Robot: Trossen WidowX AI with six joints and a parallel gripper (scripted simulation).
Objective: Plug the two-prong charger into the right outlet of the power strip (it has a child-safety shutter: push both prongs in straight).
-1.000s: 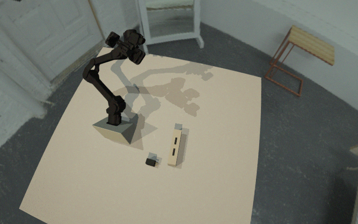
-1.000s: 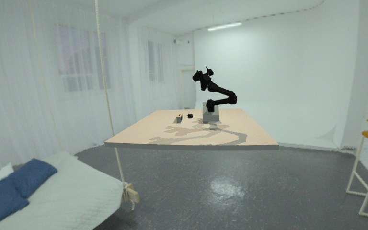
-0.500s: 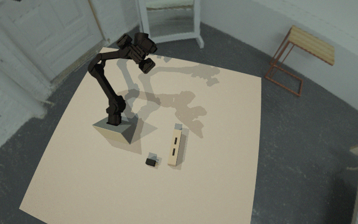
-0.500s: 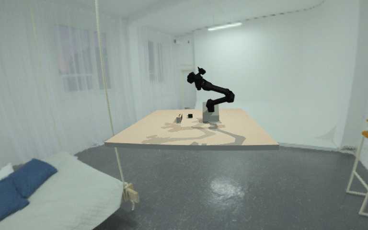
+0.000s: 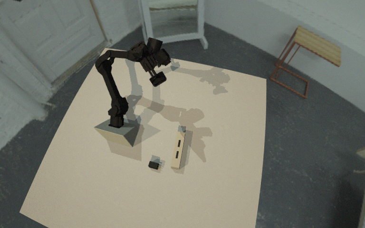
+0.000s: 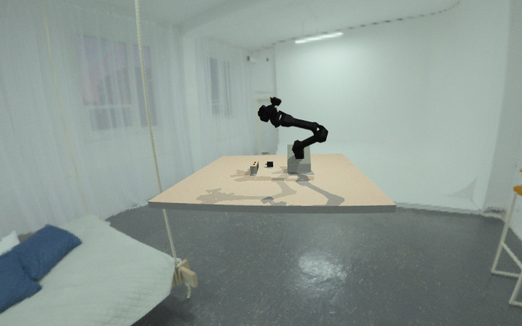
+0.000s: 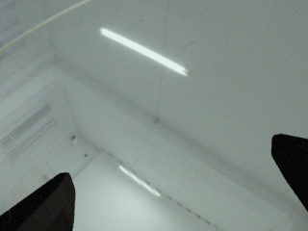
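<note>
Now: the black two-prong charger 40 mm ahead of my gripper tip, 250 mm to the right of it and 490 mm below it.
</note>
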